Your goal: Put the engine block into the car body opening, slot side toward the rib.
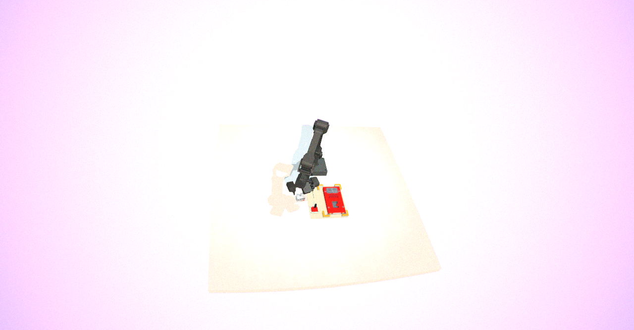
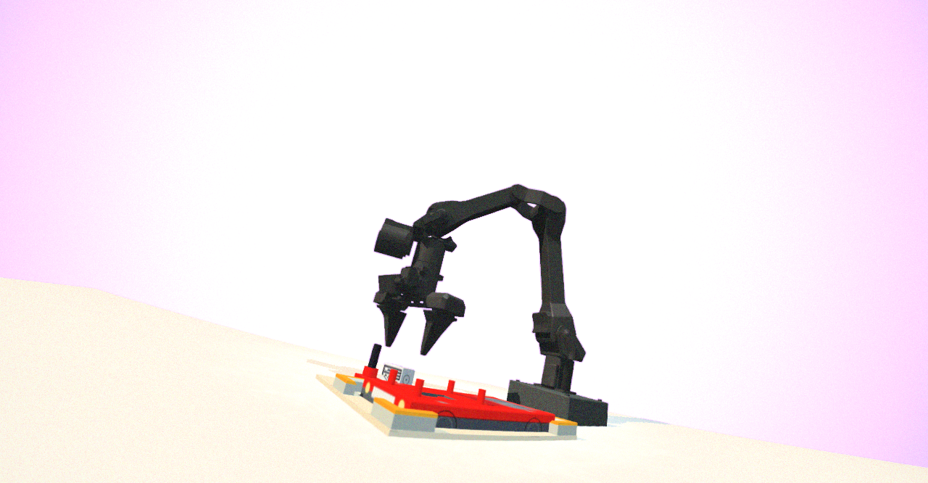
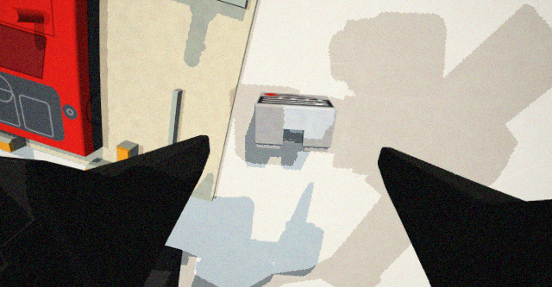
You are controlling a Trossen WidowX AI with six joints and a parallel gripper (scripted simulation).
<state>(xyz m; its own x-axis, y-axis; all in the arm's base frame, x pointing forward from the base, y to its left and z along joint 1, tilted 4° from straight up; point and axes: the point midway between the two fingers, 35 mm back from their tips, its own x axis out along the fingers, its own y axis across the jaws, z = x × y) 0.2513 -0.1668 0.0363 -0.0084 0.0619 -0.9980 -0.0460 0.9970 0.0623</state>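
My gripper tip is 4 cm above the engine block. From my gripper tip the other things lie so: black peg: 10 cm ahead, 6 cm to the left, 3 cm below; then beige base plate: 16 cm to the left, 6 cm ahead, 5 cm below.
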